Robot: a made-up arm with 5 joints.
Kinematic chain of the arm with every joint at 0, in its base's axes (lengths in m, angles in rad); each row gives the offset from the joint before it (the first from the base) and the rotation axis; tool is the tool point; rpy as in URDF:
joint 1: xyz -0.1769 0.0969 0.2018 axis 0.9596 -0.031 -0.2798
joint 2: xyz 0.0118 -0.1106 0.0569 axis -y
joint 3: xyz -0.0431 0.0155 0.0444 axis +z
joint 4: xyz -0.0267 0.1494 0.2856 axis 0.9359 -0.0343 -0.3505
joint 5: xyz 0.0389 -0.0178 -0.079 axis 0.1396 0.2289 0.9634
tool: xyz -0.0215 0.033 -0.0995 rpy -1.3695 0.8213 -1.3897
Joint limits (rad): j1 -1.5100..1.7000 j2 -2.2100..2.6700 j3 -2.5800..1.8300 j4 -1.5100..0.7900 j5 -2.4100..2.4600
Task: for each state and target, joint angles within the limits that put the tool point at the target. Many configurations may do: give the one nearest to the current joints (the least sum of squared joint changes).
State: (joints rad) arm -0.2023 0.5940 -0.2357 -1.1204 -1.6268
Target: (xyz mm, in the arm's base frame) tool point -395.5 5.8 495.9
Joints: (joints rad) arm -0.1441 1.0177 -0.3259 -1.5100 -1.8862
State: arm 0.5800 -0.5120 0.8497 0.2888 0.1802
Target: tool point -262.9 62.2 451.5
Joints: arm 0.3841 -0.3028 0.5645 0.0867 0.0674
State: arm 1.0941 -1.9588 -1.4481 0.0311 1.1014
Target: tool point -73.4 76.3 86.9
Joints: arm 0.4715 -2.1819 -1.6542 -0.1567 0.9235
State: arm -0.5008 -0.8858 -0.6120 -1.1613 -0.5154
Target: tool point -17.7 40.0 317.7
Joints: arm 0.1116 -1.0343 -0.6364 -0.5148 -0.4836
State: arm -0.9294 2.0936 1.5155 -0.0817 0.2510
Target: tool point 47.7 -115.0 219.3
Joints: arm -1.1840 2.6558 1.7878 0.3891 0.2685
